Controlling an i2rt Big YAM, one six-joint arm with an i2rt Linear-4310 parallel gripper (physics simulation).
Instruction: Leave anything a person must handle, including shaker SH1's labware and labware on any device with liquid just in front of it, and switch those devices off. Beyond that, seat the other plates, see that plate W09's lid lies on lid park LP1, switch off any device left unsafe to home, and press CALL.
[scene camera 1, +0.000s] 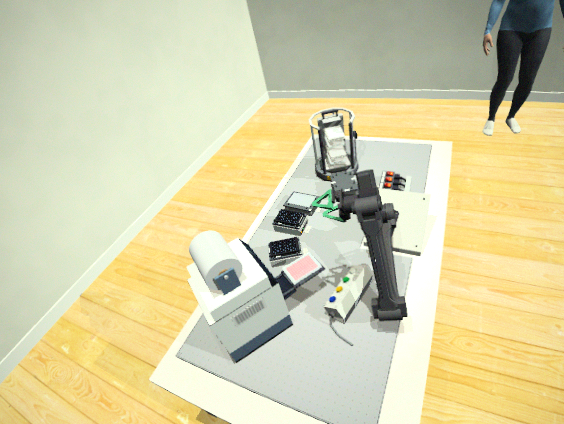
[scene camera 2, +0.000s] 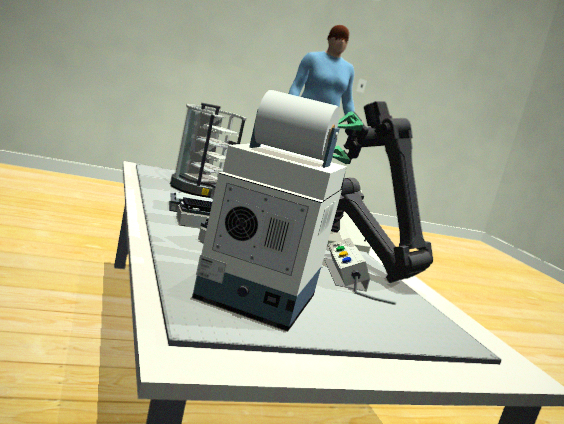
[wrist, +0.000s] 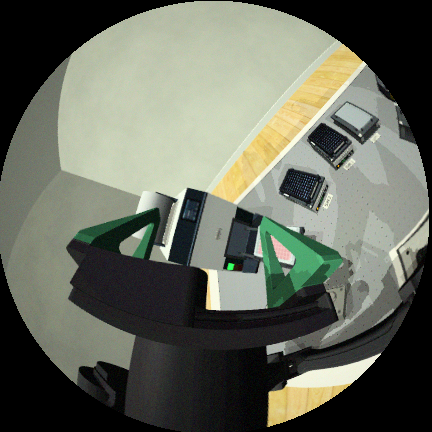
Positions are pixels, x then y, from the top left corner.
Labels:
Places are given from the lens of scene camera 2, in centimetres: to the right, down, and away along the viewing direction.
my gripper (scene camera 2: 328, 139): 13, -20, 146
button box (scene camera 2: 348, 268): 18, 15, 138

